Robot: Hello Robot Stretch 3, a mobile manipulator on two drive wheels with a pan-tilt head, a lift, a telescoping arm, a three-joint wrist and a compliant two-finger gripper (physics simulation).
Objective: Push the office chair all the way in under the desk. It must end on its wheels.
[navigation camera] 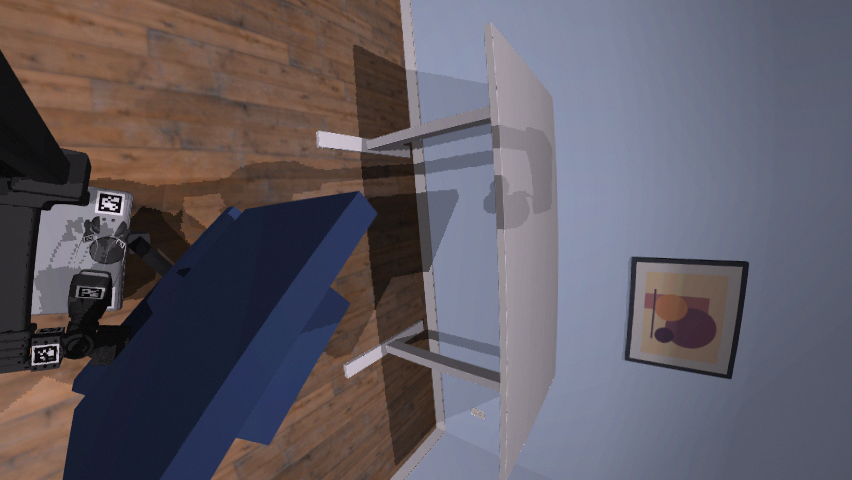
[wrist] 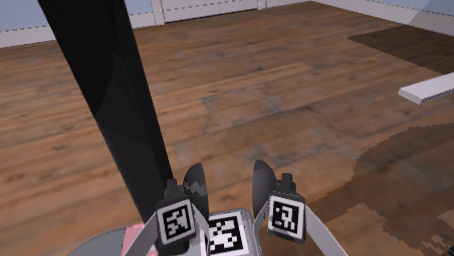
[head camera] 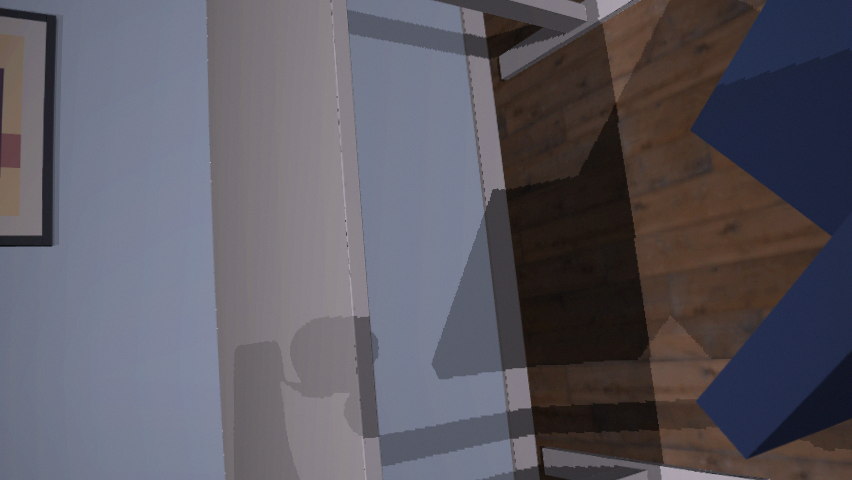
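Pixels of known places: gripper, fingertip midpoint: (navigation camera: 111,220) (wrist: 229,180); robot's base, link origin: (navigation camera: 106,248).
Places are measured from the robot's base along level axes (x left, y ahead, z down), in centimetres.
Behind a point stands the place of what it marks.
The dark blue office chair (head camera: 775,149) {x -9.6, y 49.9, z -47.0 cm} (navigation camera: 196,310) {x -4.6, y 11.0, z -79.1 cm} stands in front of the desk (head camera: 280,178) {x -4.4, y 107.5, z -95.1 cm} (navigation camera: 527,298) {x -8.1, y 104.1, z -95.1 cm}, turned at an angle to its front edge. Its large back panel hides much of the seat, and a black base leg shows low down towards the robot; its wheels are hidden. In the navigation view the chair lies clear of the desk top. My gripper (navigation camera: 107,226) {x 8.0, y 0.7, z -32.9 cm} (wrist: 229,180) {x 8.0, y 0.7, z -32.9 cm} is open and empty, folded in over my own base. The dark wrist parts are close beside the chair; whether they touch it I cannot tell. The chair does not show in the wrist view.
The desk's legs (navigation camera: 441,122) {x 66.4, y 100.4, z -54.2 cm} (navigation camera: 447,363) {x -52.5, y 130.5, z -47.3 cm} stand on long pale feet, and one foot (wrist: 430,87) shows at the right of the wrist view. My black mast (wrist: 115,100) {x 11.6, y -6.5, z -38.9 cm} rises at the left. A wall with a framed picture (head camera: 23,119) {x -17.2, y 166.5, z -135.5 cm} (navigation camera: 685,316) {x -15.7, y 166.1, z -153.1 cm} is behind the desk.
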